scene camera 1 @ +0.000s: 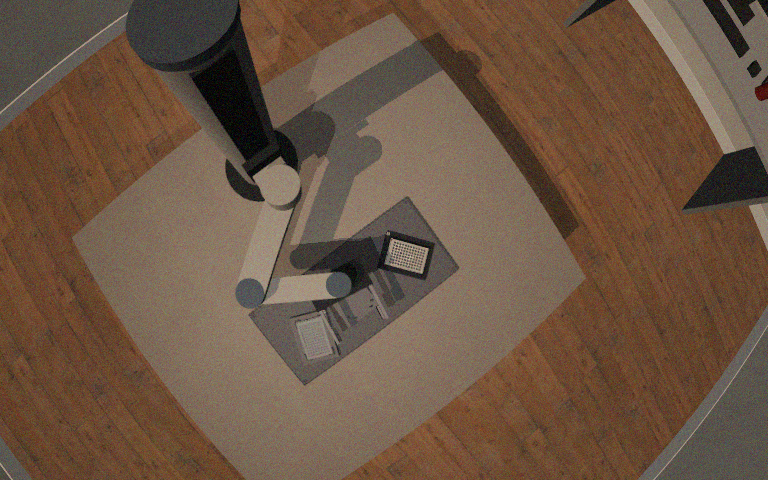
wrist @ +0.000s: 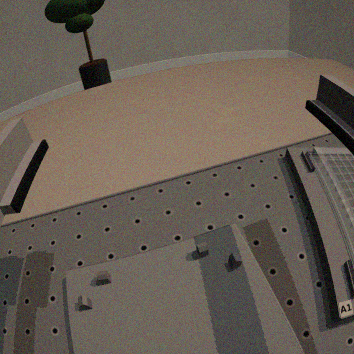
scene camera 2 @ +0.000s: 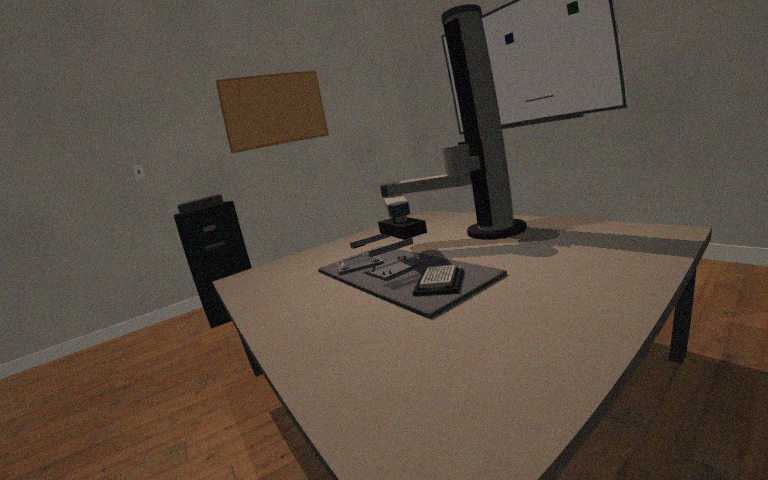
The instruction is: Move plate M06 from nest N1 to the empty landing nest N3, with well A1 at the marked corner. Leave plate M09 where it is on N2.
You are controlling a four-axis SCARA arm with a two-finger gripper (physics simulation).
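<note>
The clear plate (scene camera 1: 315,337) (scene camera 2: 360,263) (wrist: 342,185) lies on the nest at the board's far left in scene camera 1. An A1 tag (wrist: 346,308) shows at that nest's corner; the plate's own well marks cannot be read. A white-topped plate (scene camera 1: 406,255) (scene camera 2: 438,275) sits in a black nest (scene camera 1: 416,275) (scene camera 2: 433,292) at the other end. The middle nest (scene camera 1: 359,302) (scene camera 2: 390,269) (wrist: 150,310) is empty, its small corner pegs showing. My gripper (scene camera 1: 355,314) (scene camera 2: 380,244) (wrist: 179,99) is wide open and empty, high above the middle nest. Plate and nest names are not readable.
The grey perforated board (scene camera 1: 304,367) (scene camera 2: 419,305) (wrist: 160,202) bears all three nests. The arm's column (scene camera 1: 226,96) (scene camera 2: 489,113) stands on the table behind the board. A potted plant (wrist: 95,74) and a dark cabinet (scene camera 2: 212,260) stand away from the table.
</note>
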